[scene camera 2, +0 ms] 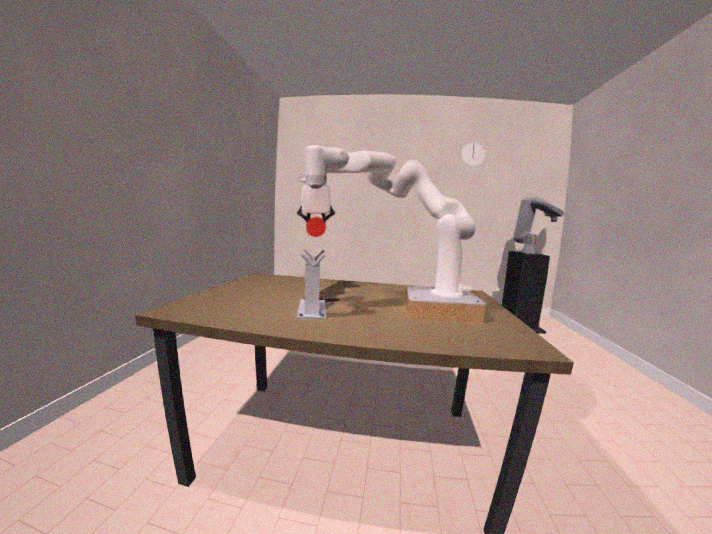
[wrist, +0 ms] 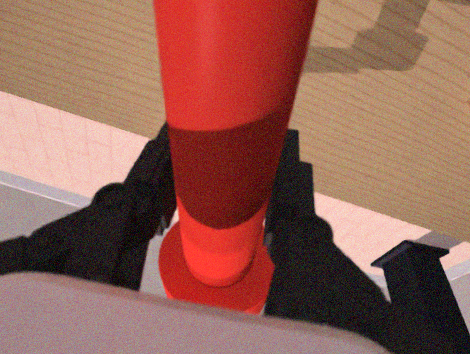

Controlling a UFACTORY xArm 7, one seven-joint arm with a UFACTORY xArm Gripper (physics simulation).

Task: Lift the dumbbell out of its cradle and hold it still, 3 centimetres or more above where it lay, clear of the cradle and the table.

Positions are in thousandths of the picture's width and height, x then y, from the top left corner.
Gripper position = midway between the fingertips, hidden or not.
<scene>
gripper: scene camera 2 445,437; wrist 495,417
</scene>
